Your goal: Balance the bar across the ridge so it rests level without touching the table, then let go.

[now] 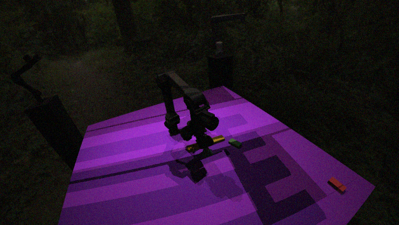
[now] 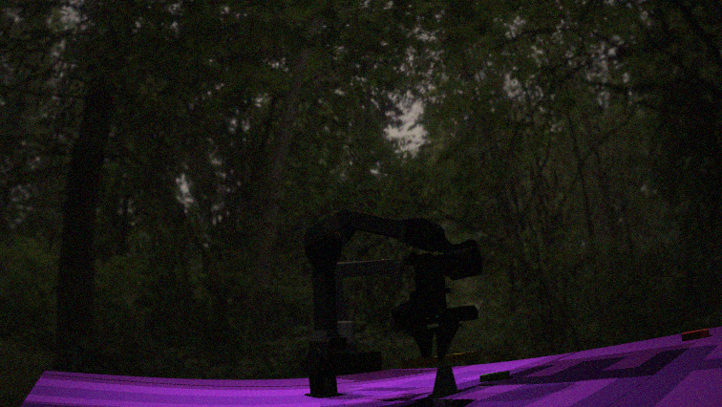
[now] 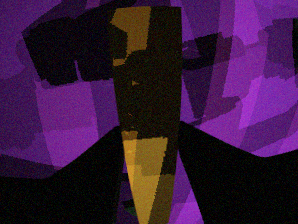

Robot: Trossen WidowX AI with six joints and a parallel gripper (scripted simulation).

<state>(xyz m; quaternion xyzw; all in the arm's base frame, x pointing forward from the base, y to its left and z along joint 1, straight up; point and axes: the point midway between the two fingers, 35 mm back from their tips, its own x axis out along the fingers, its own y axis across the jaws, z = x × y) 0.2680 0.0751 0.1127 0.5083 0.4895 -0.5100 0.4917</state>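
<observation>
Right now my gripper tip is 3 cm to the right of the yellow bar. From my gripper tip the other things lie so: red block: 47 cm ahead, 43 cm to the left, 7 cm below; green block: 2 cm ahead, 20 cm to the left, 7 cm below.
</observation>
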